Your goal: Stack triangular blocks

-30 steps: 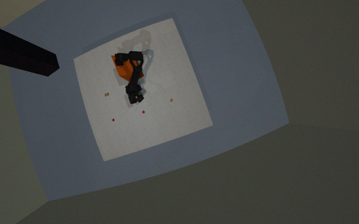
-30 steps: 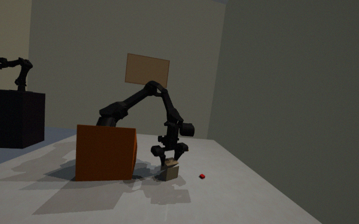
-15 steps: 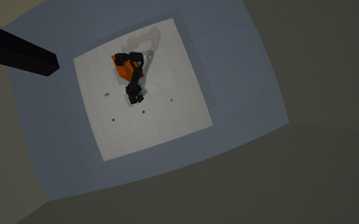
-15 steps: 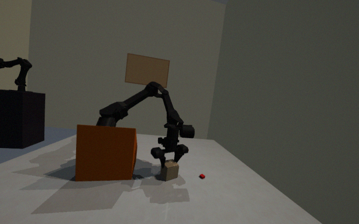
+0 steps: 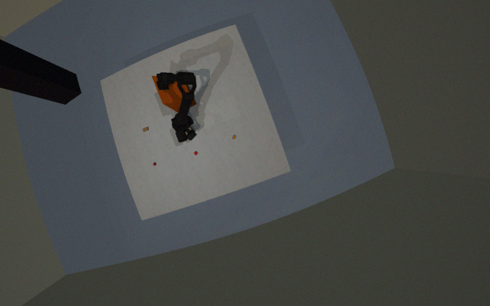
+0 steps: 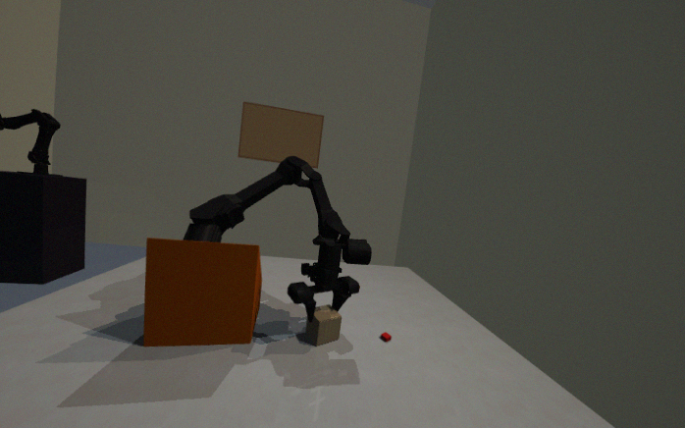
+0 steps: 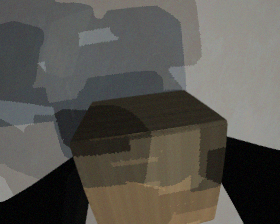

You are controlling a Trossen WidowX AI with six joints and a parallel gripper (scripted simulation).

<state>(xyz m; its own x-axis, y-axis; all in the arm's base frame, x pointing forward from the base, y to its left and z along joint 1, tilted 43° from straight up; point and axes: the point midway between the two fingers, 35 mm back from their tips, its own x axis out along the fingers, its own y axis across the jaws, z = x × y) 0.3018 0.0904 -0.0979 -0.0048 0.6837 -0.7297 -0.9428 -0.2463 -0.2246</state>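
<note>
Now: gripper tip 1 cm to the right of the tan triangular block and 1 cm below it. From my gripper tip the other things lie so: orange piece 19 cm ahead, 28 cm to the left, 3 cm below; tan piece 18 cm behind, 34 cm to the right, 4 cm below; red cube 18 cm ahead, 4 cm to the right, 3 cm below.
</note>
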